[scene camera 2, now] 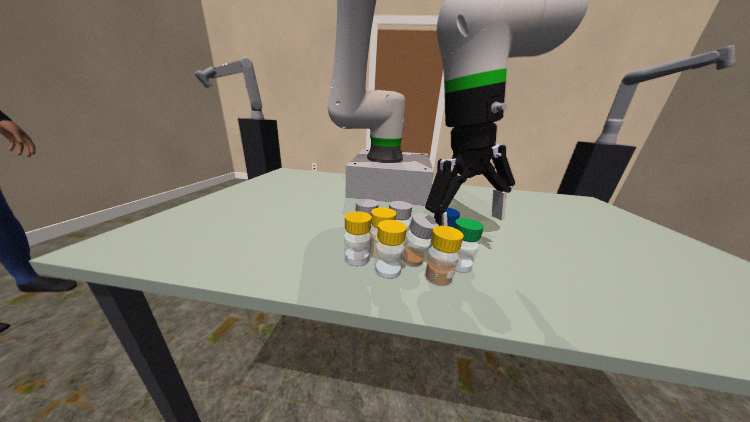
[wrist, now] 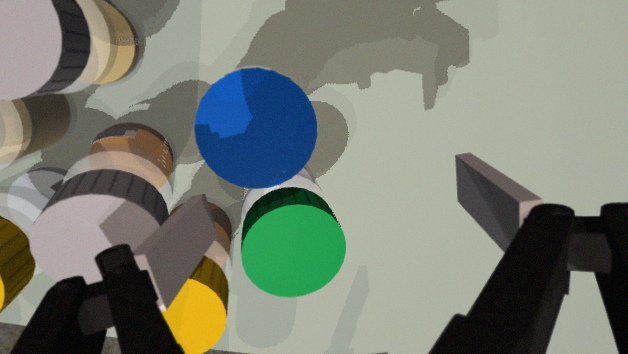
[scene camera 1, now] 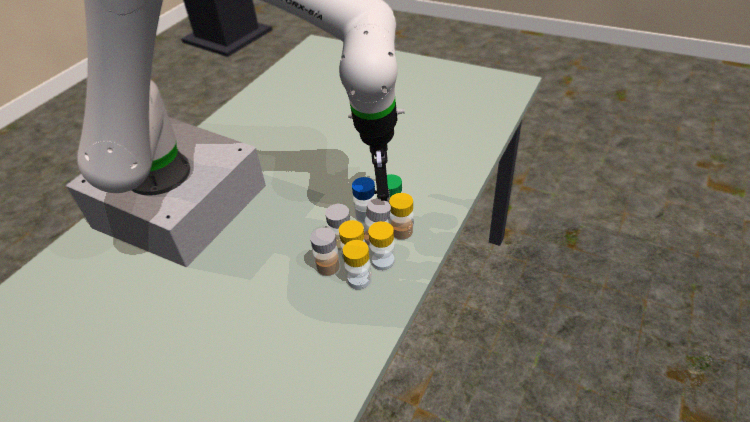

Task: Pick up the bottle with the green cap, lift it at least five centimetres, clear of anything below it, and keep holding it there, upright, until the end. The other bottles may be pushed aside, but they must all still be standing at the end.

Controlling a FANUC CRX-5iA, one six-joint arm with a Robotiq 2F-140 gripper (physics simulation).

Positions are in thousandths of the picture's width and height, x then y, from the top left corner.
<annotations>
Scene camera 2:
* my gripper: 629,539
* yellow-capped bottle: 590,613
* green-capped bottle: 630,546
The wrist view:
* my gripper: 525,558
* blue-capped bottle: 407,363
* green-capped bottle: 466,691
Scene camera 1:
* my gripper: 511,430
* yellow-capped bottle: 535,508
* blue-capped bottle: 485,447
</annotations>
